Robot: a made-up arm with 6 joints.
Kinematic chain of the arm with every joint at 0, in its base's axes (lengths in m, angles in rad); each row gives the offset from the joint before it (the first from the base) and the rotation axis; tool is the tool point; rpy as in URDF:
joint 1: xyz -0.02 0 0.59 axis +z
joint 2: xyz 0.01 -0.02 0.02 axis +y
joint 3: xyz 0.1 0 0.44 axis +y
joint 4: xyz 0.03 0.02 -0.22 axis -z
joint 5: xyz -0.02 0 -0.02 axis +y
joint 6: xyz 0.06 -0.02 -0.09 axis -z
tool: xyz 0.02 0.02 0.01 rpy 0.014 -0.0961 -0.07
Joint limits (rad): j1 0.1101..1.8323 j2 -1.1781..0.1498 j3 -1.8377..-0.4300 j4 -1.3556..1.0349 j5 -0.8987..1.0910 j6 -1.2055..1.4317
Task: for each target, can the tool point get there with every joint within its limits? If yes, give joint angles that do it. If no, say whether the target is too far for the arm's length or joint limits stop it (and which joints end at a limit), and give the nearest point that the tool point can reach.
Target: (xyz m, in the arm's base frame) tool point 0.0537 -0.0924 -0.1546
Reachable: no: joint limits stop it (at a limit: joint 1, joint 2, joint 3, joint 5) | nearest point 0.2246 0.0144 0.6828 | short by 0.861 m
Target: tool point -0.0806 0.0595 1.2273
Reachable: yes | joints 0.4581 -0.7151 -1.5085 -1.1314 -0.4935 0.0219
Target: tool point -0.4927 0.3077 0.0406
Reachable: no: joint limits stop it (at a limit: joint 1, joint 2, joint 3, joint 4, joint 5) | nearest point -0.1257 0.2481 0.6884 | short by 0.747 m
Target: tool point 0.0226 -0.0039 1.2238
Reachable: yes | joints 0.3495 -0.7399 -1.3010 0.3058 0.0577 0.0643
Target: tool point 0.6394 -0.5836 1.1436
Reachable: no: too far | nearest point 0.1668 -0.3853 1.1173 | short by 0.513 m
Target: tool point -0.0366 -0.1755 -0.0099
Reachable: no: joint limits stop it (at a limit: joint 1, joint 2, joint 3, joint 5, joint 6) | nearest point 0.2221 0.0063 0.6850 | short by 0.763 m
